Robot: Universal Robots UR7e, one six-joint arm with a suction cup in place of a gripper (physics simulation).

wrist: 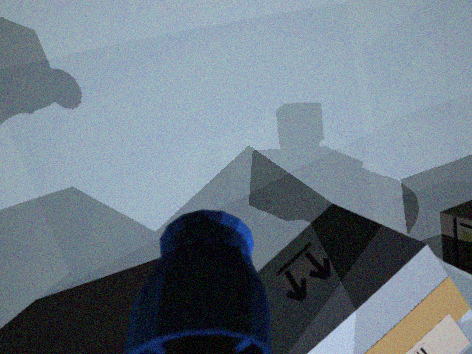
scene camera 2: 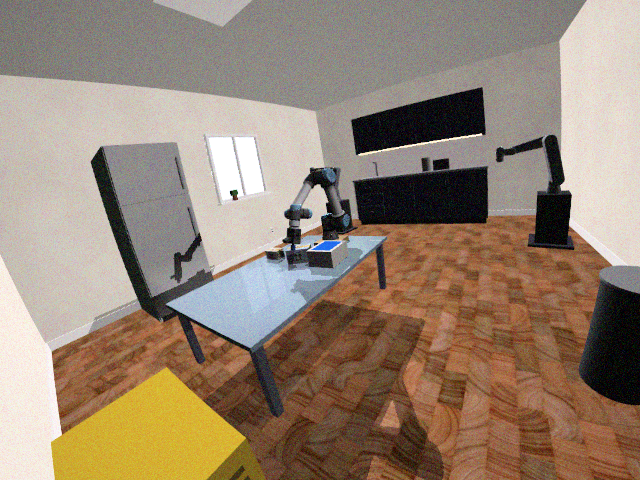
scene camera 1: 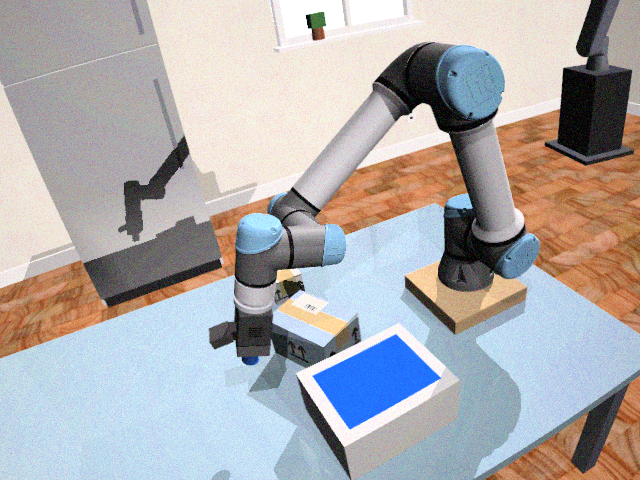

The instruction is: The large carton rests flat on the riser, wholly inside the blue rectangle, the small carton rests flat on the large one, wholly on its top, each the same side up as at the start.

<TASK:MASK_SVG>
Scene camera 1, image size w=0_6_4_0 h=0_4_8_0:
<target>large carton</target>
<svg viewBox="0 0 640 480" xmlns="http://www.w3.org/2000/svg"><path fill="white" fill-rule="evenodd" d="M273 313L271 340L275 352L305 368L309 368L362 342L357 311L299 290Z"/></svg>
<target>small carton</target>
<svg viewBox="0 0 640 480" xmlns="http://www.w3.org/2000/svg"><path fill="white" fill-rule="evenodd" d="M298 269L278 270L274 300L277 305L288 301L299 290L305 292L302 274Z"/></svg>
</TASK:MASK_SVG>
